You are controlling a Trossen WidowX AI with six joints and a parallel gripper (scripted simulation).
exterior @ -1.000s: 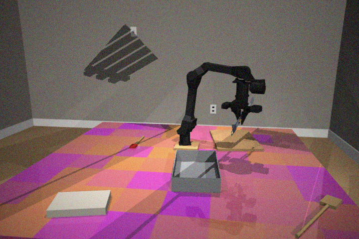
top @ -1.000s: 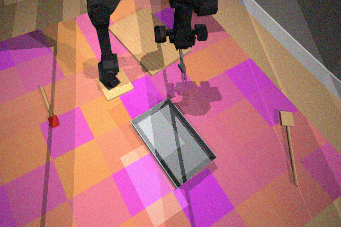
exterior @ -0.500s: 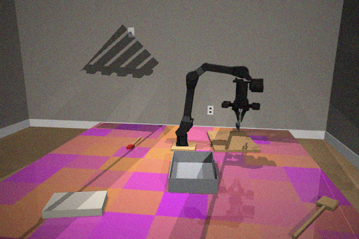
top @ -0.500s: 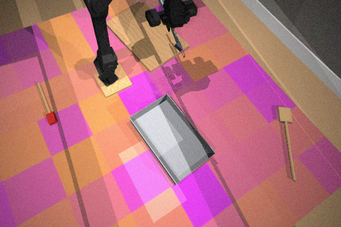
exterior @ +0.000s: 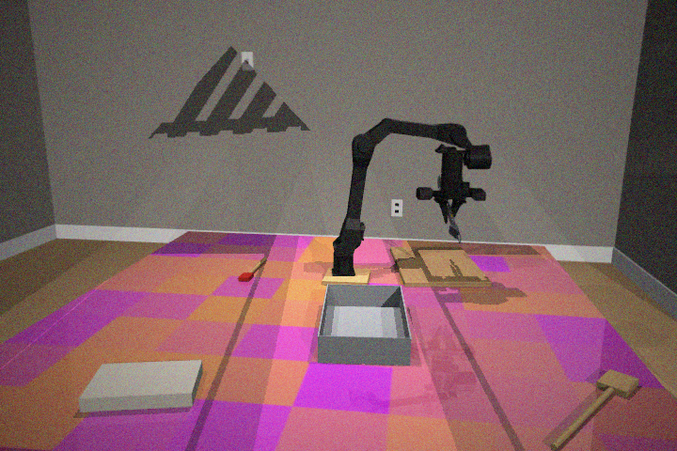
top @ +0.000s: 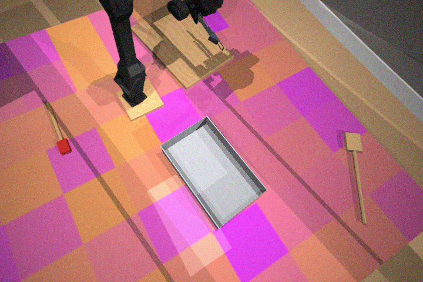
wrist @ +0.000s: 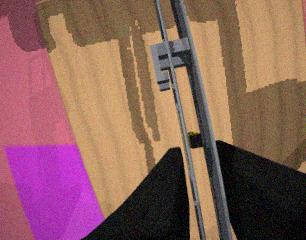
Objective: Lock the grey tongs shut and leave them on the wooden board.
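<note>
Now: the wooden board 8 cm behind my gripper tip, 1 cm to the right of it and 15 cm below it. Round my gripper tip: grey roasting tin (39 cm ahead, 28 cm to the right, 13 cm below); then red-headed tool (4 cm behind, 57 cm to the right, 15 cm below); then flat white block (62 cm ahead, 69 cm to the right, 14 cm below).
</note>
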